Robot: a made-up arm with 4 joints.
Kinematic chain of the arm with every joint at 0, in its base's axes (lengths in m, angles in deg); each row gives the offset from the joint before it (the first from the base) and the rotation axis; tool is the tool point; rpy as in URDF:
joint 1: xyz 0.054 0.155 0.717 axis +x
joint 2: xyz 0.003 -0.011 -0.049 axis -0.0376 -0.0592 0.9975
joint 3: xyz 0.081 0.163 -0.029 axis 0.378 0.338 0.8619
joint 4: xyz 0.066 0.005 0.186 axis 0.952 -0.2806 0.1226
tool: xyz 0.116 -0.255 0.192 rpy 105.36 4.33 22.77
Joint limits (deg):
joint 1: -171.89..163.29
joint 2: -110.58..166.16
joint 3: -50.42..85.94
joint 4: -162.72..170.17
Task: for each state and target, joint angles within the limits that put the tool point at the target. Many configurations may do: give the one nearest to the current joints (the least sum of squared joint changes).
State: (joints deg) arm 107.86 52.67 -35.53 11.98
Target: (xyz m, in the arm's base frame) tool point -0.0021 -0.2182 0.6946
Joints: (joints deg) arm 91.63 51.88 -49.66 1.14
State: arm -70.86 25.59 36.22 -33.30
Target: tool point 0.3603 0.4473 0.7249
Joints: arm -73.35 29.58 8.84 0.53
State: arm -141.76 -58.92 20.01 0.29
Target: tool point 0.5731 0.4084 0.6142
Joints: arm -155.15 -36.54 61.61 -27.90
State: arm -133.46 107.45 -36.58 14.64
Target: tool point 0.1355 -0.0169 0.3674
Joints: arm -156.97 89.30 8.84 8.86
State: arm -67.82 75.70 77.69 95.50
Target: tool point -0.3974 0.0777 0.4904
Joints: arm -61.47 91.16 70.42 146.80
